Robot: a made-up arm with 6 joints.
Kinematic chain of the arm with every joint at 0, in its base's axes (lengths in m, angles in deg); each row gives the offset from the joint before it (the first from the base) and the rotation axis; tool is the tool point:
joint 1: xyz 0 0 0.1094 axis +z
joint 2: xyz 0 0.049 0 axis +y
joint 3: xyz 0 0 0.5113 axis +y
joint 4: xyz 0 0 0.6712 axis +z
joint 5: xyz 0 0 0 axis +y
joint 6: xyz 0 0 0.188 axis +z
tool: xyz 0 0 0
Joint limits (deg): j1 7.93..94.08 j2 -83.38..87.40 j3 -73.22..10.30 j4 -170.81..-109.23 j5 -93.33..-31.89 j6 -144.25..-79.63
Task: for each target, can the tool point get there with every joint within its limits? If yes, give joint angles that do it. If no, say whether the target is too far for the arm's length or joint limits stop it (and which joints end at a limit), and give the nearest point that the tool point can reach.
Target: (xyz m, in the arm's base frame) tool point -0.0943 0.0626 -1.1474
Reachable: no: joint limits stop it (at a limit: joint 1, joint 2, joint 3, joint 4, joint 5) | nearest point -0.8793 0.0217 -0.5812 | short by 0.969 m
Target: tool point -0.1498 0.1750 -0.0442
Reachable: no: joint limits stop it (at a limit: joint 1, joint 2, joint 3, joint 4, joint 5) | nearest point -0.8502 0.1100 -0.4131 | short by 0.794 m
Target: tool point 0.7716 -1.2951 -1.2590
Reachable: no: too far | nearest point 0.0016 -0.9340 -0.5529 | short by 1.105 m
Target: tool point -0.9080 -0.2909 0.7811
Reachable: yes | joints 30.28 -34.57 -42.59 -122.92 -87.20 -96.11
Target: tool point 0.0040 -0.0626 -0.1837
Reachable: no: joint limits stop it (at a limit: joint 1, joint 2, joint 3, joint 4, joint 5) | nearest point -0.1668 -0.8409 -0.4131 | short by 0.829 m
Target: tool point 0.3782 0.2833 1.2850
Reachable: yes | joints 18.84 33.53 -31.27 -144.77 -63.40 -100.34
